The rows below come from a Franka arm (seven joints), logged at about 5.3 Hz.
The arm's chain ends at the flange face. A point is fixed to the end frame.
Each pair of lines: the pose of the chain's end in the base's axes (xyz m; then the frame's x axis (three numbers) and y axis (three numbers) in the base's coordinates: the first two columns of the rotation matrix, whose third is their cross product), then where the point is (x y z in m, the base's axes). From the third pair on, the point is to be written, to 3 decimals.
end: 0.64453, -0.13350, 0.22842, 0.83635, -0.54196, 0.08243, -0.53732, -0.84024, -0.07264
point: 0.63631 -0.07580 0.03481
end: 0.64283, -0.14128, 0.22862, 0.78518, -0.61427, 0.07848, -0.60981, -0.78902, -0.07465
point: 0.63939 -0.08231 0.03525
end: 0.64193, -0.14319, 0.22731, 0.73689, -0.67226, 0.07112, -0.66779, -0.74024, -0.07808
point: 0.642 -0.083 0.034
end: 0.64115, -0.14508, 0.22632, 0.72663, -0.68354, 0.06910, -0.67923, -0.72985, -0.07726
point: 0.642 -0.084 0.033
